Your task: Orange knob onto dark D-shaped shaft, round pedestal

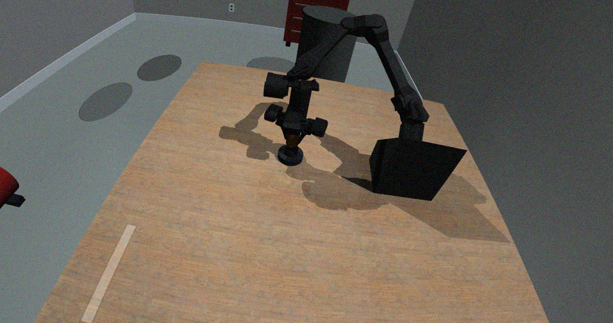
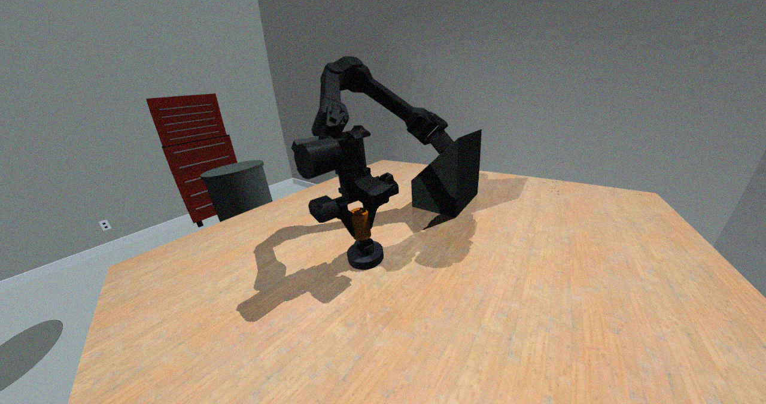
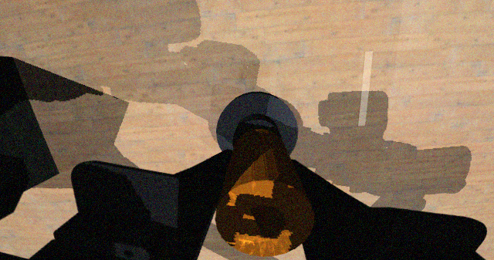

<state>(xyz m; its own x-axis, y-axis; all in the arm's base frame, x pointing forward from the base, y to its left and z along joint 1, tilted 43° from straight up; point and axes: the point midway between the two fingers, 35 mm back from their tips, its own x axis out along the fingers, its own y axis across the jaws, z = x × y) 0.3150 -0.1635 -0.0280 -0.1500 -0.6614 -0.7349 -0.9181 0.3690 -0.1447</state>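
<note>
Now: the orange knob 20 mm above my gripper tip. From my gripper tip the other things lie so: dark round pedestal (40 mm below).
</note>
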